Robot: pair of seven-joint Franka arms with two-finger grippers.
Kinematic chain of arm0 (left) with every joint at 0, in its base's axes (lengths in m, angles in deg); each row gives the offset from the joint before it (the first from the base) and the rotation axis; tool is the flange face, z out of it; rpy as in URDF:
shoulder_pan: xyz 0 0 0.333 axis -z
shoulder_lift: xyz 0 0 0 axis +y
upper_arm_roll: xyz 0 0 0.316 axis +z
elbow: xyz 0.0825 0 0 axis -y
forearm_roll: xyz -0.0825 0 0.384 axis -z
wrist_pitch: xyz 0 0 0 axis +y
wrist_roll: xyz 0.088 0 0 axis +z
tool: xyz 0 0 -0.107 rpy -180 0 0
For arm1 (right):
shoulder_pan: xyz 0 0 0.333 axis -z
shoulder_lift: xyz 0 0 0 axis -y
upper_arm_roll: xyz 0 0 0.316 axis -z
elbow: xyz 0.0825 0 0 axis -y
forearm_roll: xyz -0.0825 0 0.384 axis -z
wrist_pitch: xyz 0 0 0 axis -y
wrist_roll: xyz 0.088 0 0 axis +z
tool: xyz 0 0 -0.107 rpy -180 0 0
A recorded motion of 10 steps. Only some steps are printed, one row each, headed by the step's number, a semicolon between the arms.
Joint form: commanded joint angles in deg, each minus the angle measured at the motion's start. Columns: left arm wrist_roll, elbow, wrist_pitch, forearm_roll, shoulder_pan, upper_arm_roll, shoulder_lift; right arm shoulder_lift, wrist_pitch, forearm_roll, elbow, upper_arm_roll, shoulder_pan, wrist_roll.
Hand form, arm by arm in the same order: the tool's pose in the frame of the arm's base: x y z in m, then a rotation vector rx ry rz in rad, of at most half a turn. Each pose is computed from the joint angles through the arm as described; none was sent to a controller.
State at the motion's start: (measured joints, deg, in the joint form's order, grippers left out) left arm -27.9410 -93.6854 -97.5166 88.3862 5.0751 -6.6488 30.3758; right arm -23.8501 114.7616 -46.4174 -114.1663 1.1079 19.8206 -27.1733
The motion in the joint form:
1: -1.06 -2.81 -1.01 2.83 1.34 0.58 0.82; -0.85 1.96 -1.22 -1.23 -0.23 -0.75 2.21
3: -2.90 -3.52 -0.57 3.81 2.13 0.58 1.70; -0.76 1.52 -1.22 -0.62 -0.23 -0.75 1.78
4: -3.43 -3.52 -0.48 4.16 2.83 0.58 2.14; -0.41 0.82 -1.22 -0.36 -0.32 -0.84 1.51
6: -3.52 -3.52 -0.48 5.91 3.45 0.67 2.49; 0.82 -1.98 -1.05 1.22 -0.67 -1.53 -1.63
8: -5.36 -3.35 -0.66 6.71 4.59 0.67 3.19; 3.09 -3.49 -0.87 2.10 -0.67 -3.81 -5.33
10: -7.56 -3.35 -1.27 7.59 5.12 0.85 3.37; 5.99 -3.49 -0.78 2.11 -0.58 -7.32 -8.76
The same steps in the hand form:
1: 0.6388 -0.2259 0.3365 1.5917 0.0646 -0.1754; 0.5489 -0.1551 0.2223 -1.9414 1.5211 0.5249
3: 0.6329 -0.2351 0.3227 1.5765 0.0543 -0.1828; 0.5522 -0.1555 0.2270 -1.9381 1.5197 0.5224
4: 0.6302 -0.2429 0.3182 1.5717 0.0460 -0.1901; 0.5540 -0.1530 0.2320 -1.9378 1.5103 0.5275
6: 0.6296 -0.2490 0.3163 1.5492 0.0602 -0.1907; 0.5641 -0.1409 0.2542 -1.9240 1.5020 0.5594
8: 0.6261 -0.2614 0.3102 1.5417 0.0378 -0.1813; 0.5744 -0.1175 0.2827 -1.9303 1.4959 0.5720
10: 0.6262 -0.2647 0.3082 1.5387 0.0215 -0.1464; 0.5822 -0.0835 0.3124 -1.9549 1.4823 0.5646

